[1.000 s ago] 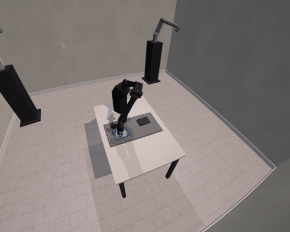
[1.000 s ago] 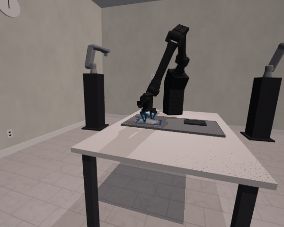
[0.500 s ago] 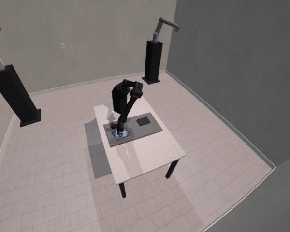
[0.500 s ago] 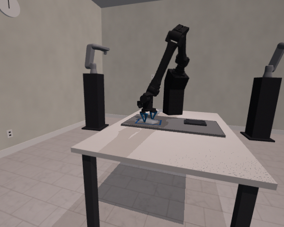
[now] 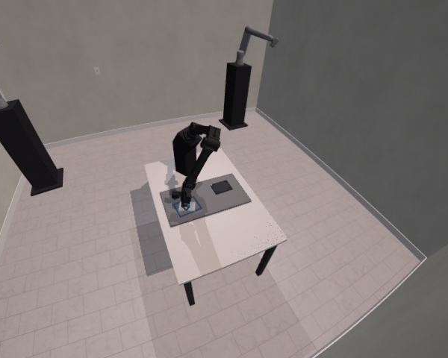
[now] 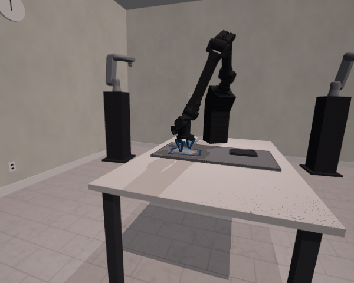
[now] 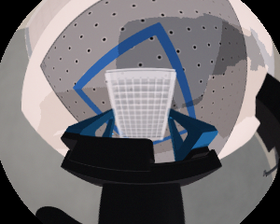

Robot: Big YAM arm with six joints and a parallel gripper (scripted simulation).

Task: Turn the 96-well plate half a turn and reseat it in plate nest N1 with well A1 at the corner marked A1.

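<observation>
The 96-well plate lies 1 cm below my hand. From my hand the other things lie so: dark plate nest N1 (36 cm to the left, 7 cm behind, 1 cm below).
</observation>
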